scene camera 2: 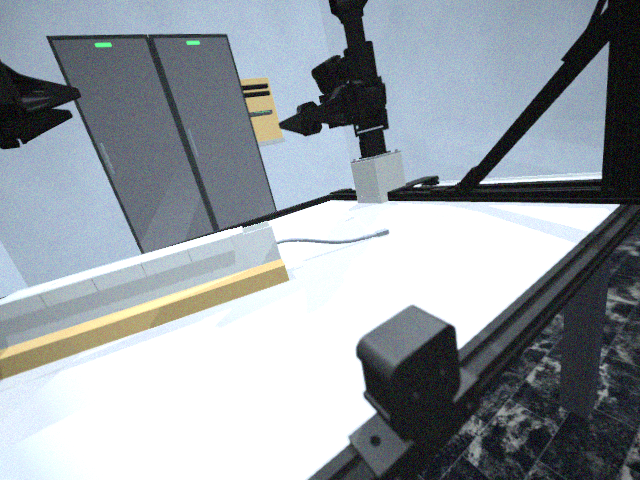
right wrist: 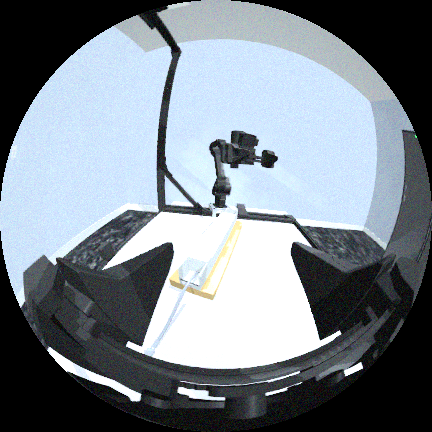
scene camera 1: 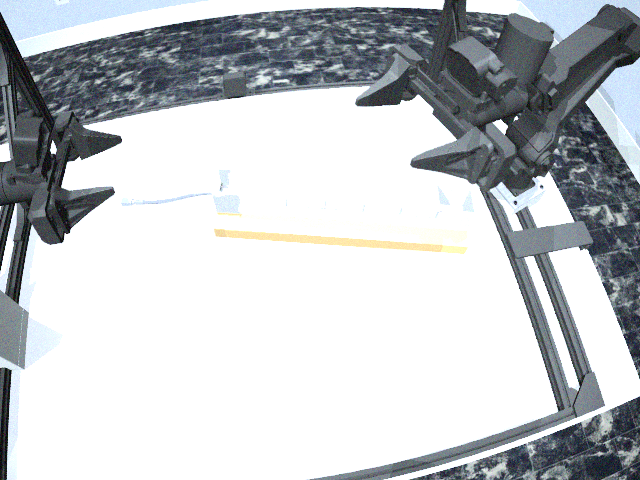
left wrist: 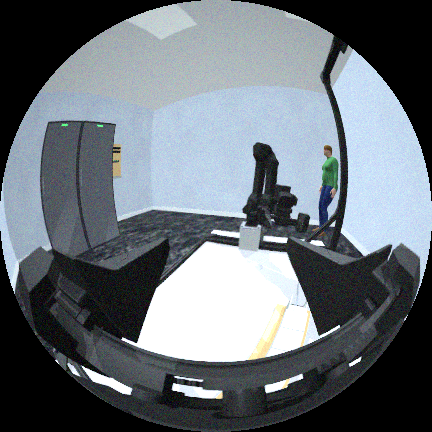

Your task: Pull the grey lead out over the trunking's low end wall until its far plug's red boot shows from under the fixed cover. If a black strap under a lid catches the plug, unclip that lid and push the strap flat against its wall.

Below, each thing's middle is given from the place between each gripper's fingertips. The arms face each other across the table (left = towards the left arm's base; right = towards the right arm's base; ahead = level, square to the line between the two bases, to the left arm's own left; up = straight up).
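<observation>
My left gripper and the pale trunking (scene camera 2: 47,335): my left gripper is 100 mm past the trunking, 30 mm to the right of it and 270 mm above it. Going by its middle, the pale trunking is nearer to my left gripper than to my right hand.
My right hand is 180 mm above the pale trunking, and it is also 300 mm to the right of the trunking and 30 mm short of the trunking.
</observation>
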